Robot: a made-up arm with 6 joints.
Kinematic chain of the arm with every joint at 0, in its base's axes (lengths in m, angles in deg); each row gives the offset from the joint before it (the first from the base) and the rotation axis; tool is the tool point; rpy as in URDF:
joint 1: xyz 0 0.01 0.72 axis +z
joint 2: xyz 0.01 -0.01 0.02 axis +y
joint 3: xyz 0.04 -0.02 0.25 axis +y
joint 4: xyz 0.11 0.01 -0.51 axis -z
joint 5: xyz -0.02 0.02 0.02 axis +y
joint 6: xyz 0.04 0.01 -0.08 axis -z
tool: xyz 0.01 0.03 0 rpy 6.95 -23.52 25.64
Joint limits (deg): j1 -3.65..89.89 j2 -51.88..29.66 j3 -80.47..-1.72 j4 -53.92..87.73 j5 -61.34..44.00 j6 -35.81..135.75
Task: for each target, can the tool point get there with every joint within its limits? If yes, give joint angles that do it. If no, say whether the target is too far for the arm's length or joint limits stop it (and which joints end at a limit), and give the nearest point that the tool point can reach.
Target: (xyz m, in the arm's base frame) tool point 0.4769 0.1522 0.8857
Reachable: yes | joints 11.20 -22.67 -40.19 -35.97 -25.99 80.23
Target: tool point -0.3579 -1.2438 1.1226
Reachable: no: too far | nearest point 0.0780 -0.0984 1.3461 | short by 1.246 m
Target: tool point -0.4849 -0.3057 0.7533
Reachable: no: joint limits stop it (at a limit: joint 2, joint 3, joint 4, joint 5, joint 6) | nearest point -0.0645 -0.0320 0.4210 | short by 0.602 m
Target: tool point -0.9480 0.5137 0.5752
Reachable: no: too far | nearest point -0.0758 0.5120 0.5752 | short by 0.872 m
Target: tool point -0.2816 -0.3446 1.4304
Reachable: no: joint limits stop it (at a limit: joint 1, joint 2, joint 3, joint 5) | nearest point 0.0614 -0.0830 1.3705 | short by 0.435 m
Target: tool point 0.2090 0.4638 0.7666
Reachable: yes | joints 60.18 -20.85 -35.92 -17.05 3.18 -11.57
